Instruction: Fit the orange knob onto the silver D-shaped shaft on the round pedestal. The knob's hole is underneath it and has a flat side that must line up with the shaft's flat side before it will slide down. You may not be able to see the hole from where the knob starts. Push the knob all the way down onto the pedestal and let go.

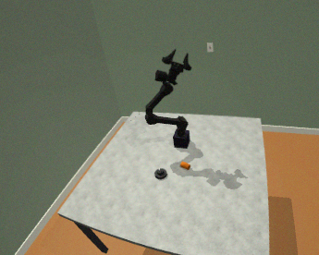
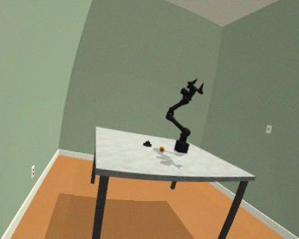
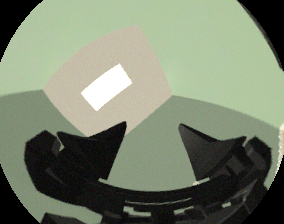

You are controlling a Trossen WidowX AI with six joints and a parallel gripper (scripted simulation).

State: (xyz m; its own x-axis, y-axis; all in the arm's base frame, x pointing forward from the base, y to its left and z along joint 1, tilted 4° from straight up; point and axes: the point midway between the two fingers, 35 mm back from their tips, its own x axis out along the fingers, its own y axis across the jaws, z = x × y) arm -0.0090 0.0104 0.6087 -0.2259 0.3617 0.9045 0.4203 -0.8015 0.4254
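Right now my gripper tip is 720 mm above the orange knob, 250 mm short of it and 10 mm to the left of it. Also, from my gripper tip: dark round pedestal: 710 mm below, 340 mm ahead, 160 mm to the right.
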